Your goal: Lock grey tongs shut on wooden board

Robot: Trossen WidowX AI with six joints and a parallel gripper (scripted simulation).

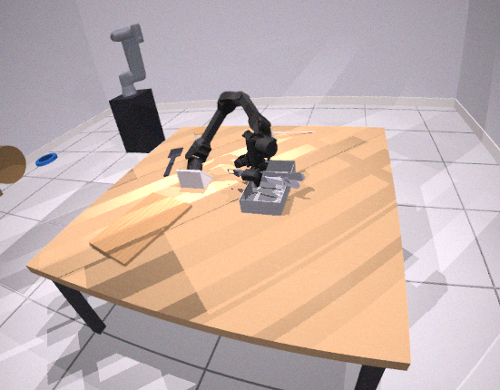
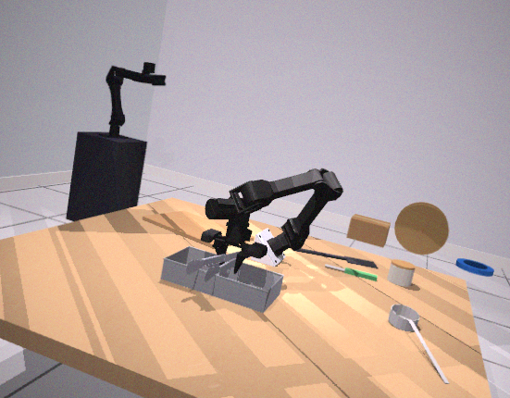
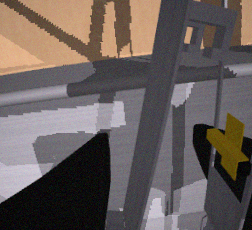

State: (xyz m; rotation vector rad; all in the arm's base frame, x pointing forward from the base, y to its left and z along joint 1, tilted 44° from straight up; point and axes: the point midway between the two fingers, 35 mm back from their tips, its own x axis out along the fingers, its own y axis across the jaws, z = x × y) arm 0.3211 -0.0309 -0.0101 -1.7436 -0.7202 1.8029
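The roasting tin lies 40 mm ahead of my gripper tip. Round my gripper tip: black spatula (570 mm behind, 220 mm to the left, 30 mm below); then green-handled tool (420 mm behind, 280 mm to the left, 20 mm below); then wooden board (390 mm behind, 300 mm to the right, 20 mm below).
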